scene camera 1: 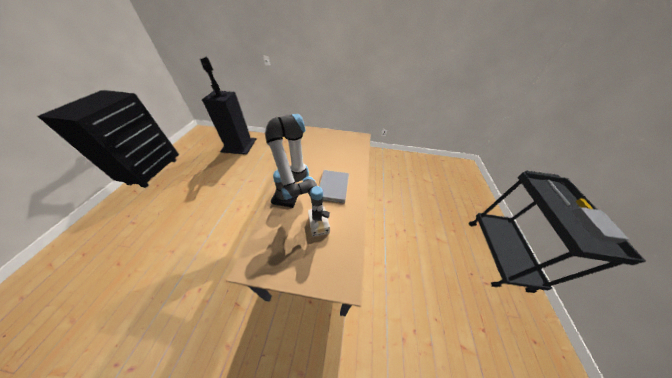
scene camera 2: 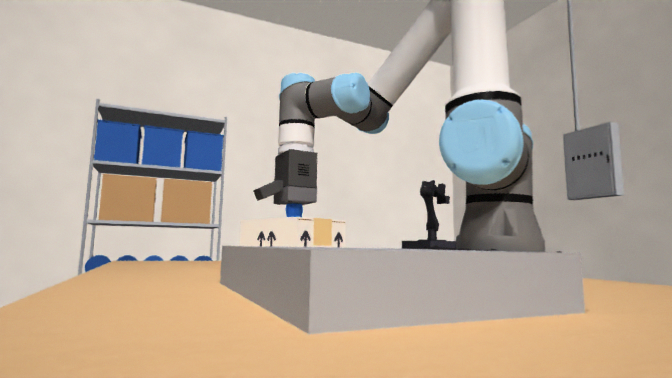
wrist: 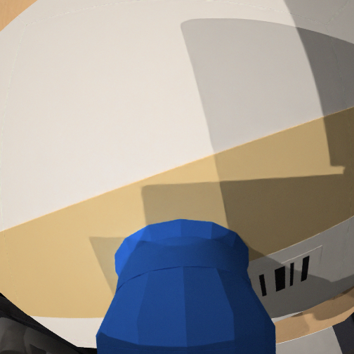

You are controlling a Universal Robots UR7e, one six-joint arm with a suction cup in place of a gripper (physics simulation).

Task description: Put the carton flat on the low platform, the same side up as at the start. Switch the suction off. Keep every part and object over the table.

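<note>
The white carton with a tan tape band is level, its printed arrows pointing up. My gripper's blue suction cup is pressed on the carton's top face, on the tape band near the barcode label, and holds it. The carton seems to be very slightly above the table; its underside is hidden behind the platform in scene camera 2. The low grey platform stands apart from the carton, beside the arm's base, with nothing seen on its top.
The wooden table carries the arm's base, close to the platform. Off the table are a black drawer cabinet, a pedestal with a small black arm, a cart and a shelf rack.
</note>
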